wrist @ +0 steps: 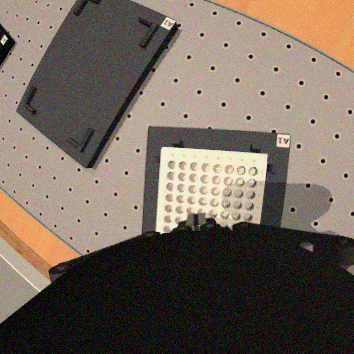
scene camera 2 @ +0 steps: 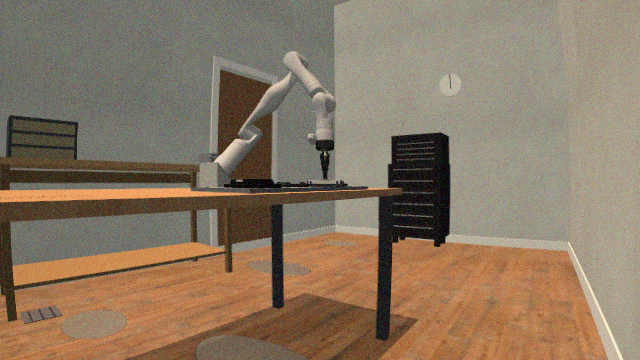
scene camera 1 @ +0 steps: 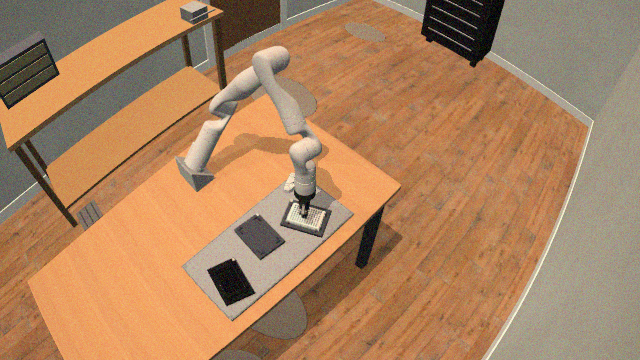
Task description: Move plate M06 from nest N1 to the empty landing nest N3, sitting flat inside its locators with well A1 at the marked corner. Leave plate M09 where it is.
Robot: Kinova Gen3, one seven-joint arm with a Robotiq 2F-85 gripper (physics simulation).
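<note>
The white well plate (scene camera 1: 315, 220) (scene camera 2: 315, 182) (wrist: 210, 192), apparently M06, lies in a dark nest (scene camera 1: 327, 223) (wrist: 278, 175); its near part is hidden in the wrist view. That nest's A1 label (wrist: 283, 140) is at its far right corner there. The empty dark nest (scene camera 1: 259, 237) (wrist: 95, 75) in the middle has corner locators and an A1 label (wrist: 168, 23). A black plate (scene camera 1: 231, 282) (scene camera 2: 252, 183), apparently M09, sits at the other end. My gripper (scene camera 1: 304, 215) (scene camera 2: 325, 177) (wrist: 196, 225) points down over the white plate, its fingertips shut together with no plate between them.
A grey perforated board (scene camera 1: 210, 252) (wrist: 235, 85) carries the nests on the wooden table (scene camera 1: 125, 250). The arm's base (scene camera 1: 195, 175) stands behind the board. A shelf bench (scene camera 1: 125, 50) and a black drawer cabinet (scene camera 1: 462, 25) (scene camera 2: 420, 200) stand away from the table.
</note>
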